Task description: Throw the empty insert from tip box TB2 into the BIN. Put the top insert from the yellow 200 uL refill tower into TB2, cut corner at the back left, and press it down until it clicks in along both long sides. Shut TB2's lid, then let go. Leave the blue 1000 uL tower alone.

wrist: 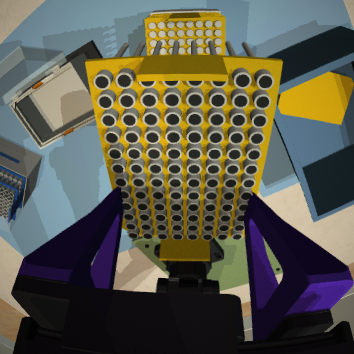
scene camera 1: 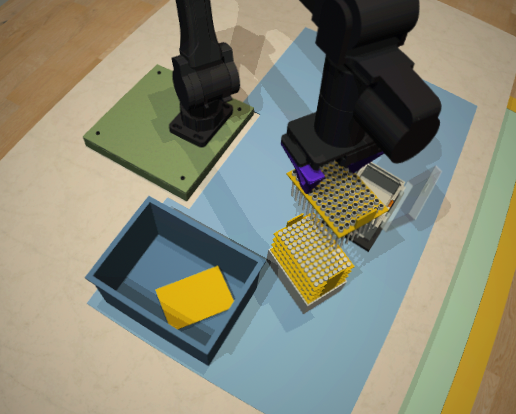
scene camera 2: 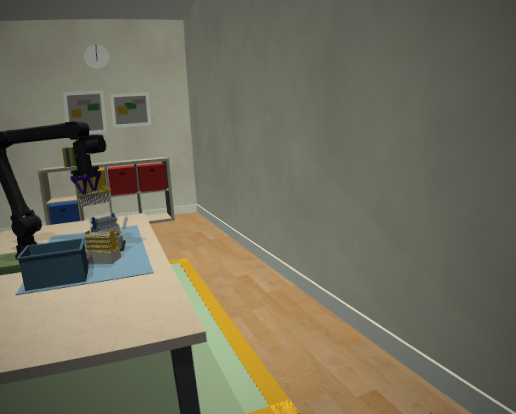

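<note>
My gripper [scene camera 1: 337,172] [scene camera 2: 89,190] [wrist: 184,197] is shut on a yellow insert full of tips [scene camera 1: 345,197] [scene camera 2: 95,198] [wrist: 182,145], its purple fingers on the two long sides. The insert hangs roughly level, high above the mat. Its cut corner is not clear. The yellow refill tower [scene camera 1: 312,255] [scene camera 2: 101,242] [wrist: 185,35] stands below it. Tip box TB2 [scene camera 1: 403,186] [wrist: 55,139] is open without an insert, its clear lid [scene camera 1: 424,195] raised; the insert partly hides it in scene camera 1. The empty yellow insert [scene camera 1: 195,297] [wrist: 320,100] lies in the bin [scene camera 1: 145,320] [scene camera 2: 54,270] [wrist: 292,150].
The blue tower [scene camera 2: 104,221] [wrist: 10,187] stands on TB2's far side from the yellow tower; the arm hides it in scene camera 1. The arm's base stands on a green plate [scene camera 1: 130,125]. A blue mat [scene camera 1: 320,360] lies under the boxes and towers.
</note>
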